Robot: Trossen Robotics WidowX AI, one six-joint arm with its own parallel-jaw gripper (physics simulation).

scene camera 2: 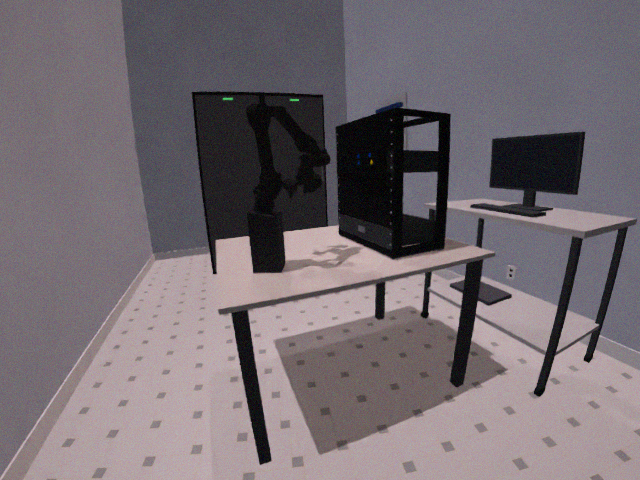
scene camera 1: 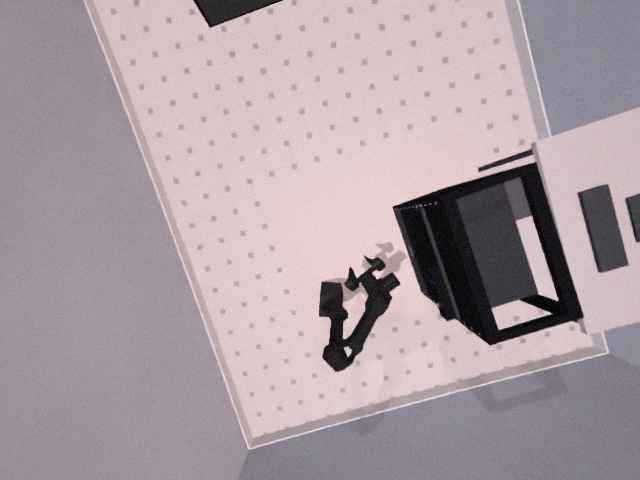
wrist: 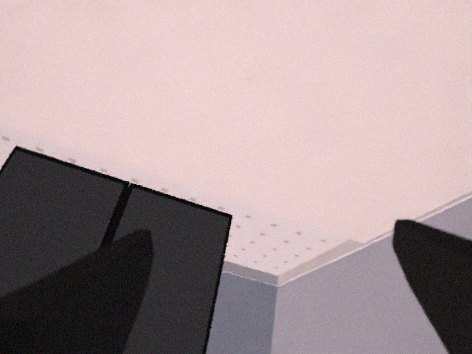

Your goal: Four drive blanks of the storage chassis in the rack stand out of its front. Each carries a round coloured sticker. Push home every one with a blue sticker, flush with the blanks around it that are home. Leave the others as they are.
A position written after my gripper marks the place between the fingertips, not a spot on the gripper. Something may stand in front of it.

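Observation:
My gripper point(wrist: 271, 237), visible. Black rack point(scene camera 1: 463, 242), visible in scene camera 2 as well point(scene camera 2: 371, 160); in the wrist view, the rack is out of frame.

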